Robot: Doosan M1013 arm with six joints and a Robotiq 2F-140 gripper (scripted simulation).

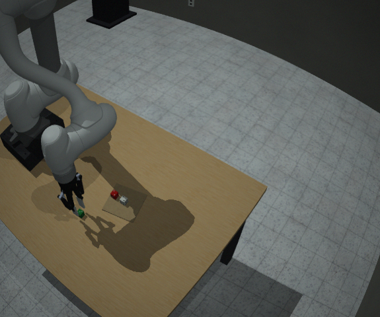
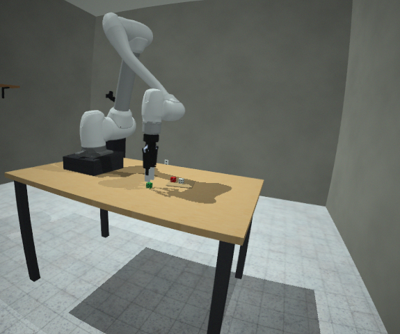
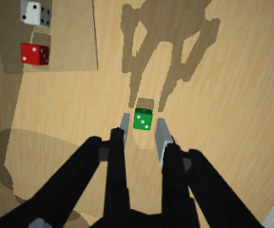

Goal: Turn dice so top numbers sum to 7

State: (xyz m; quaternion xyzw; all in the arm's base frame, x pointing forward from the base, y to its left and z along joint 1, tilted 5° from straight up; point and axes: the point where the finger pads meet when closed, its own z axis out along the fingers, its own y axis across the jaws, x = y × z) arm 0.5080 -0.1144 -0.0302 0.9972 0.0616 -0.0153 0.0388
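The green die is 6 cm below my hand. The rest, counted from my hand: red die (5 cm ahead, 16 cm to the left, 5 cm below); white die (10 cm ahead, 17 cm to the left, 5 cm below); tan mat (10 cm ahead, 17 cm to the left, 7 cm below).
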